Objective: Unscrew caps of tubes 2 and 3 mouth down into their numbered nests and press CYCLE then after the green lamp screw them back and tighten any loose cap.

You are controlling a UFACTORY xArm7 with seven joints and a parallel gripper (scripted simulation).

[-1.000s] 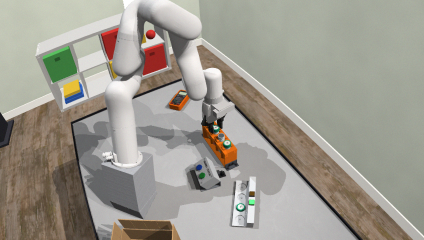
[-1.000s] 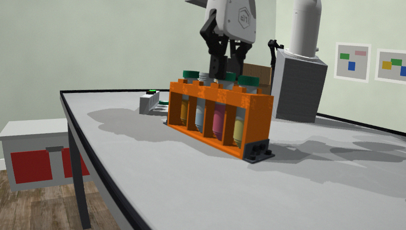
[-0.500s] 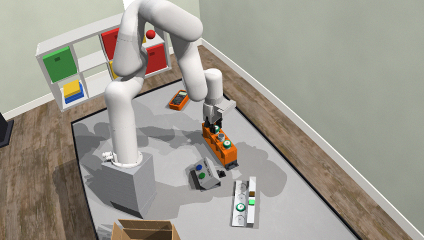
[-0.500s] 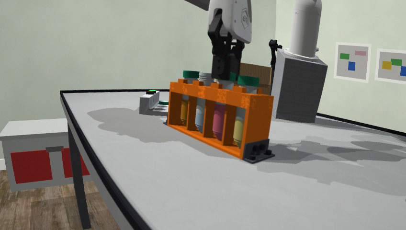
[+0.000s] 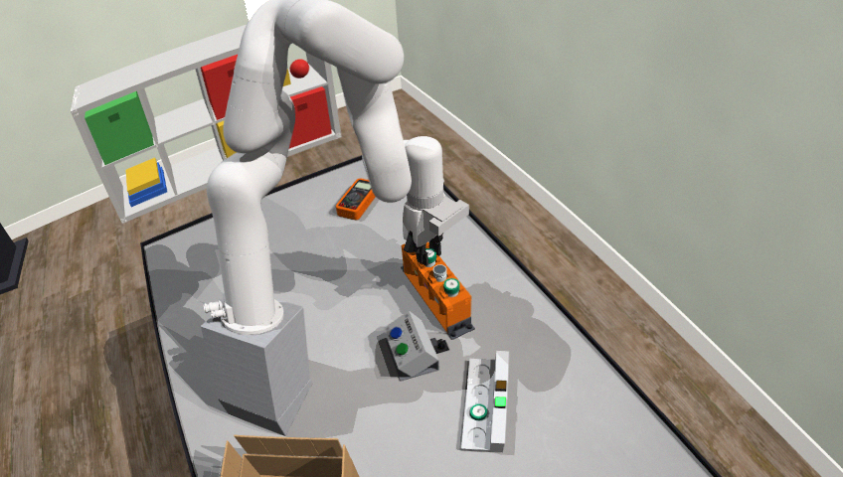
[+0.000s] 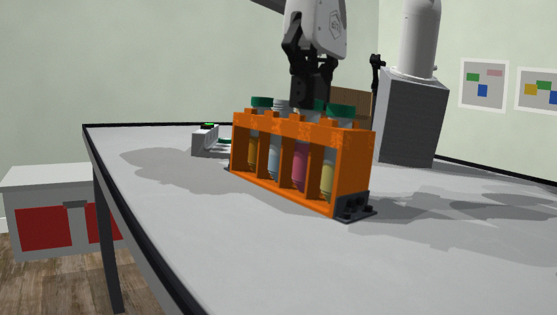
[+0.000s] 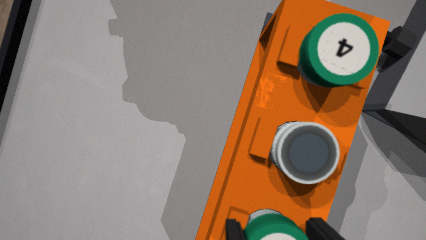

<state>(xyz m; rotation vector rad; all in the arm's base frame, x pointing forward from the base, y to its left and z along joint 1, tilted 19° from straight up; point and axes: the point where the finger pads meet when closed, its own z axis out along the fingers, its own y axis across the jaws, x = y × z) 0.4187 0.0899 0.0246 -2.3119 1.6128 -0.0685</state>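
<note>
Now: hand 1 cm above the cap 2. The rest, counted from my hand: cap 4: 1 cm ahead, 10 cm to the right, 2 cm below; then tube 3 threaded neck: 5 cm to the right, 2 cm below; then cap 1: 5 cm to the left, 2 cm below.
</note>
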